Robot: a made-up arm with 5 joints.
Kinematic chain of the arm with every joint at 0, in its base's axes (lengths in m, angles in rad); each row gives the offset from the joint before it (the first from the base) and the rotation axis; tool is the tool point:
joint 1: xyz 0 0 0.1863 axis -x
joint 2: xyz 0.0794 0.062 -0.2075 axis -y
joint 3: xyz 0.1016 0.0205 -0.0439 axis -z
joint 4: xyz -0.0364 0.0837 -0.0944 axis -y
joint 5: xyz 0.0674 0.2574 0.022 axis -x
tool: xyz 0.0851 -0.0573 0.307
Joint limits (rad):
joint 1: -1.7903..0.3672
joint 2: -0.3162..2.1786
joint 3: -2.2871..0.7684
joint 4: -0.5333..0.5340
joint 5: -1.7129..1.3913
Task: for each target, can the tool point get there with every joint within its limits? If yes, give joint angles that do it. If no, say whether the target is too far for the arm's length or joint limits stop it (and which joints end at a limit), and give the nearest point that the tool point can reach.
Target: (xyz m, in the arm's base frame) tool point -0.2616 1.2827 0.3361
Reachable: no: too far | nearest point -0.0895 0.7649 0.2756 | short by 0.549 m
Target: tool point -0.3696 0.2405 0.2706
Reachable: yes | joints -1.4295 0.4222 -1.6120 0.2041 0.7828
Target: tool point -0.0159 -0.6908 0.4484
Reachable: no: joint limits stop it (at a limit: joint 1, joint 3, joint 4) | nearest point 0.0030 -0.5340 0.4956 | short by 0.165 m
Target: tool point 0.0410 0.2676 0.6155
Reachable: yes | joints -0.8747 0.9666 -0.0138 0.0168 0.4300
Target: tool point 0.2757 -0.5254 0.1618
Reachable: no: joint limits stop it (at a limit: joint 1, joint 3, joint 4) | nearest point 0.2323 -0.3939 0.3098 | short by 0.203 m
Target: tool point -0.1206 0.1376 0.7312
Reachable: yes | joints -1.6203 1.1287 -0.3005 0.3799 0.6397
